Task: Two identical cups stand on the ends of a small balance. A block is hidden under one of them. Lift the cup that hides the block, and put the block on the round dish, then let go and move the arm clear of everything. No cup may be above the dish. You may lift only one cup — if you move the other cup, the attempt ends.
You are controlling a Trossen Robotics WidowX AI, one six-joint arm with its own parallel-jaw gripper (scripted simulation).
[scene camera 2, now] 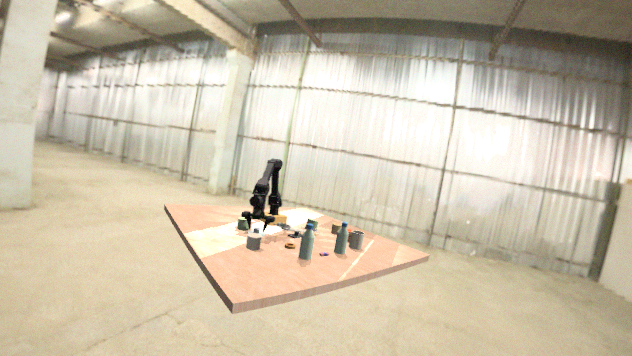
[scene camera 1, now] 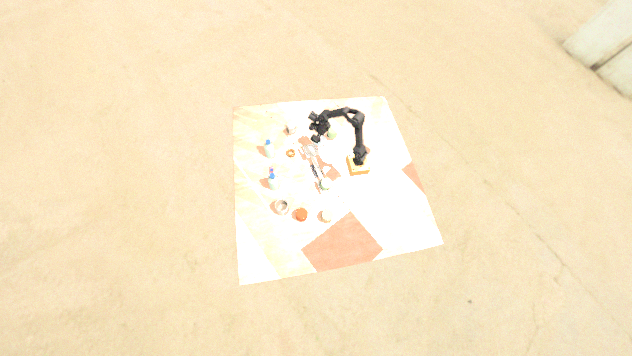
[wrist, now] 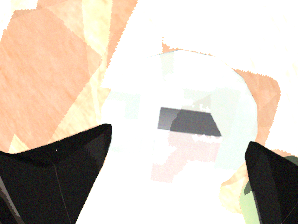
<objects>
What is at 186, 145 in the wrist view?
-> A grey block.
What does the gripper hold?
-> Nothing.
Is the gripper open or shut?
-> Open.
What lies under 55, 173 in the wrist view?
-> The gripper.
</objects>
